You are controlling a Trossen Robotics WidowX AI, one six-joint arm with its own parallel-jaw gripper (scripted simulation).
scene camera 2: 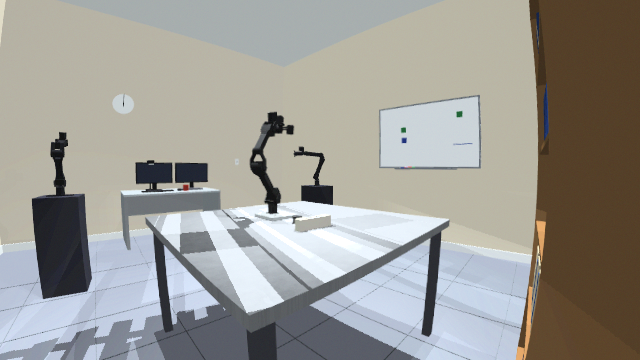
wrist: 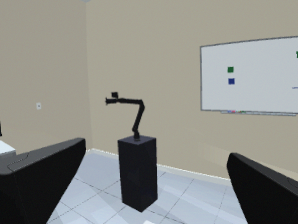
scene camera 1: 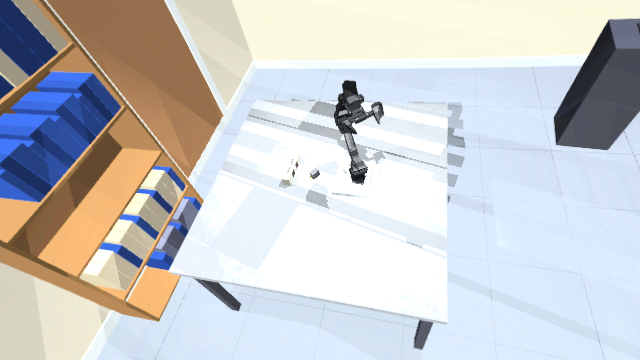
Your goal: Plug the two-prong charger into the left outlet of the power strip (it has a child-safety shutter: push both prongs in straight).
Path:
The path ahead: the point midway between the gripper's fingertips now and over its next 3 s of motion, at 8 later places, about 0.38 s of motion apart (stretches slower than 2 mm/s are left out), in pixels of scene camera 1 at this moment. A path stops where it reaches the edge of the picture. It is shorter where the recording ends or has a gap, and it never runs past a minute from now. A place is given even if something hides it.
The gripper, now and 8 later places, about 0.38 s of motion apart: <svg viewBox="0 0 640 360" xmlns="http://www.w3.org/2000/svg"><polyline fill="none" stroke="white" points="368,128 363,141 356,154 347,166 337,174 327,181 318,185 310,187 304,186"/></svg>

